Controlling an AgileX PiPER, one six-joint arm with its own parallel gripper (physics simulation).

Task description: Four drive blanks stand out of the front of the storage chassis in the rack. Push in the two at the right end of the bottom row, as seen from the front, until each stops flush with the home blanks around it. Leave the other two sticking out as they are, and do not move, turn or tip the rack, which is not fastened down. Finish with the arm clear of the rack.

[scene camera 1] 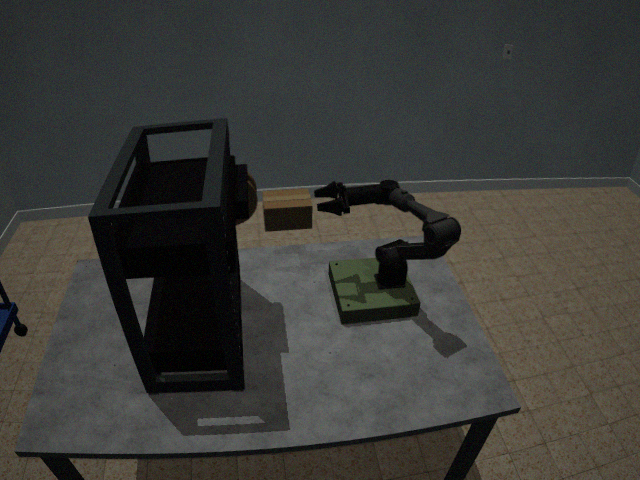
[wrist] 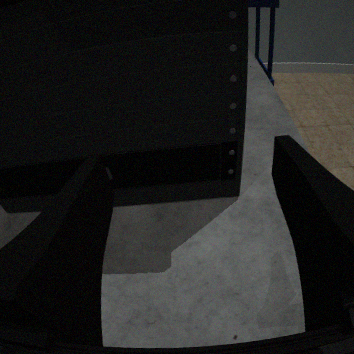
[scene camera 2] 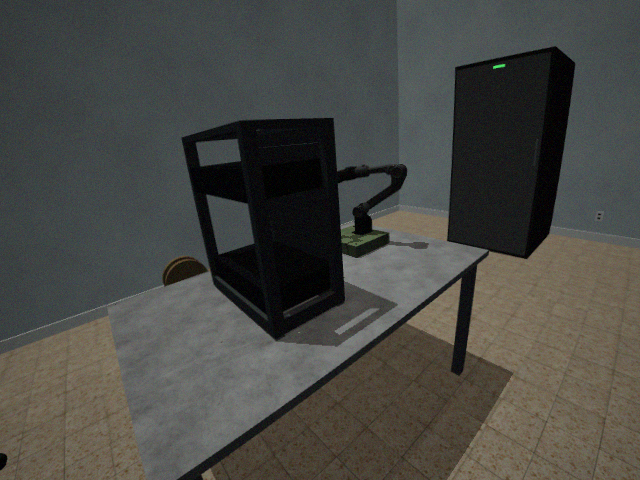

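The dark rack (scene camera 1: 218, 170) (scene camera 2: 261, 232) (wrist: 239, 117) stands upright on the table. The black storage chassis (scene camera 2: 222, 180) sits in its upper part. A dark block (scene camera 1: 241, 191) stands out from the upper front of the rack in scene camera 1; single drive blanks cannot be told apart in it. In the wrist view the front is very dark and no blank can be made out. My gripper (scene camera 1: 318, 200) (wrist: 188, 164) is open and empty, in front of the rack and apart from it, at about the height of the block. In scene camera 2 the rack hides the gripper.
The arm stands on a green base (scene camera 1: 361, 302) (scene camera 2: 364, 246) on the grey table (scene camera 1: 330, 392) (scene camera 2: 206, 372). A cardboard box (scene camera 1: 287, 214) and a round brown thing (scene camera 1: 252, 198) (scene camera 2: 185, 272) show beyond the table. A blue cart (scene camera 1: 6, 314) (wrist: 263, 3) and a black cabinet (scene camera 2: 498, 155) stand apart.
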